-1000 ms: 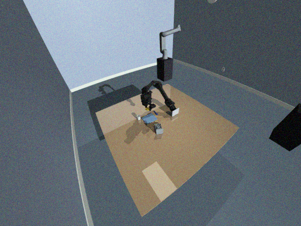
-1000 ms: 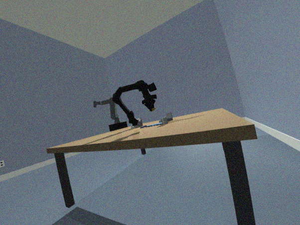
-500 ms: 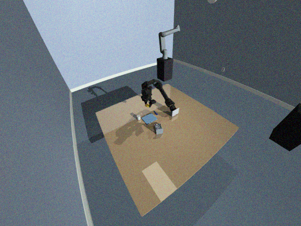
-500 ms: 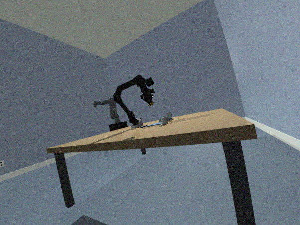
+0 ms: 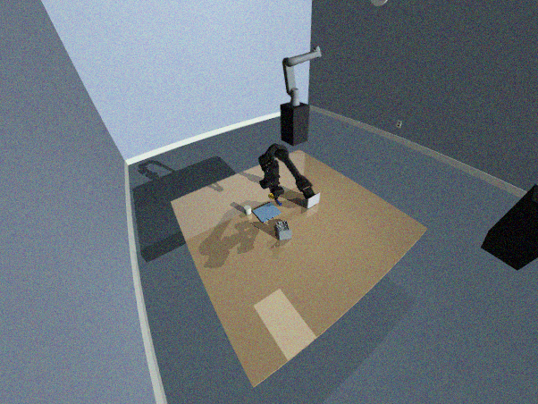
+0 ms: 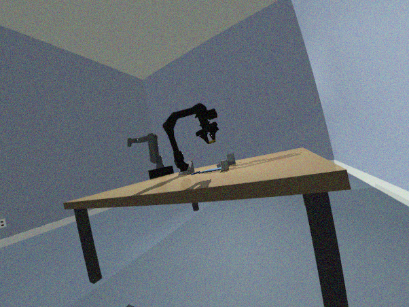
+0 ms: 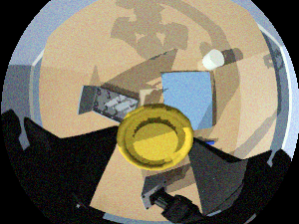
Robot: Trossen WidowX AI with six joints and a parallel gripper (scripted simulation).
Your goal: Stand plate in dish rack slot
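My gripper tip is 20 mm short of the grey dish rack, 120 mm to the right of it and 160 mm above it. From my gripper tip the other things lie so: blue mat 10 mm ahead, 80 mm to the right, 180 mm below; blue stick 110 mm behind, 100 mm to the right, 180 mm below; yellow plate 10 mm above.
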